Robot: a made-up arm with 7 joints. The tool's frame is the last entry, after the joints.
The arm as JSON. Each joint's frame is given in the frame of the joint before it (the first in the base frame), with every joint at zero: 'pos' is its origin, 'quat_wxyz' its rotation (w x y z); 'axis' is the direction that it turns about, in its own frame. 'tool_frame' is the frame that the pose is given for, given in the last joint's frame.
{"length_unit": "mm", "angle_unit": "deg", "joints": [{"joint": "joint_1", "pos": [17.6, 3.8, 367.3], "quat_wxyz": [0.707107, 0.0, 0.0, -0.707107], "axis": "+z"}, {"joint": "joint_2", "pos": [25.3, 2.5, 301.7], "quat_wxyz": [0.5, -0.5, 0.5, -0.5], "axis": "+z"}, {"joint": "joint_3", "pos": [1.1, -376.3, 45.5], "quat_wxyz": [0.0, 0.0, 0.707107, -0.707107], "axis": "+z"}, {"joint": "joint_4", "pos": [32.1, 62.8, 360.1], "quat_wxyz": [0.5, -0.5, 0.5, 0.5], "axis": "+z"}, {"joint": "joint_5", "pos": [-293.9, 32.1, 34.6], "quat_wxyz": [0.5, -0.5, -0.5, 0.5], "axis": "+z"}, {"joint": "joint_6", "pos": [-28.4, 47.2, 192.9], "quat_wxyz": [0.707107, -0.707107, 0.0, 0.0], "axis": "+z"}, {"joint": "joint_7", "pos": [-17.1, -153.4, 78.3], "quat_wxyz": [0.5, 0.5, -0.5, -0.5], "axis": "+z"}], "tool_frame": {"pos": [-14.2, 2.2, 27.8], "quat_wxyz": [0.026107, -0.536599, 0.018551, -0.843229]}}
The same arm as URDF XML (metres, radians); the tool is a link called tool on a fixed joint. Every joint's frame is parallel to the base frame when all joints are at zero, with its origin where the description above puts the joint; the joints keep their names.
<robot name="arm">
  <joint name="joint_1" type="continuous">
    <parent link="base_link"/>
    <child link="link1"/>
    <origin xyz="0.0176 0.0038 0.3673"/>
    <axis xyz="0 0 1"/>
  </joint>
  <joint name="joint_2" type="continuous">
    <parent link="link1"/>
    <child link="link2"/>
    <origin xyz="0.0025 -0.0253 0.3017"/>
    <axis xyz="0 -1 0"/>
  </joint>
  <joint name="joint_3" type="continuous">
    <parent link="link2"/>
    <child link="link3"/>
    <origin xyz="-0.0011 -0.0455 0.3763"/>
    <axis xyz="0 0 1"/>
  </joint>
  <joint name="joint_4" type="continuous">
    <parent link="link3"/>
    <child link="link4"/>
    <origin xyz="0.0321 0.0628 0.3601"/>
    <axis xyz="0 1 0"/>
  </joint>
  <joint name="joint_5" type="continuous">
    <parent link="link4"/>
    <child link="link5"/>
    <origin xyz="-0.0321 0.0346 0.2939"/>
    <axis xyz="0 0 1"/>
  </joint>
  <joint name="joint_6" type="continuous">
    <parent link="link5"/>
    <child link="link6"/>
    <origin xyz="0.0284 -0.0472 0.1929"/>
    <axis xyz="0 -1 0"/>
  </joint>
  <joint name="joint_7" type="continuous">
    <parent link="link6"/>
    <child link="link7"/>
    <origin xyz="0.0171 -0.0783 0.1534"/>
    <axis xyz="1 0 0"/>
  </joint>
  <joint name="tool_joint" type="fixed">
    <parent link="link7"/>
    <child link="tool"/>
    <origin xyz="0.0278 -0.0022 -0.0142" rpy="0.0266 0.4365 0.0706"/>
  </joint>
  <link name="base_link"/>
  <link name="link1"/>
  <link name="link2"/>
  <link name="link3"/>
  <link name="link4"/>
  <link name="link5"/>
  <link name="link6"/>
  <link name="link7"/>
  <link name="tool"/>
</robot>

